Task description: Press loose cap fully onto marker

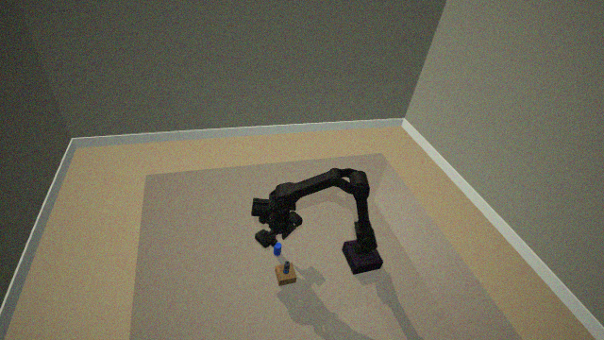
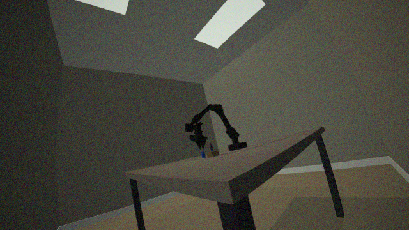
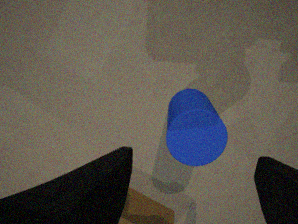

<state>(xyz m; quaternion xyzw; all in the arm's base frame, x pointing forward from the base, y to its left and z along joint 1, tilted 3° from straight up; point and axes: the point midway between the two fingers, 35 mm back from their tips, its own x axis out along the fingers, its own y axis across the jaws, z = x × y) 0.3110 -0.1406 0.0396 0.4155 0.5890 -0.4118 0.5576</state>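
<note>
Now: gripper tip 5 cm above the blue cap. Also, from my gripper tip: holder block (1 cm ahead, 11 cm to the left, 5 cm below).
</note>
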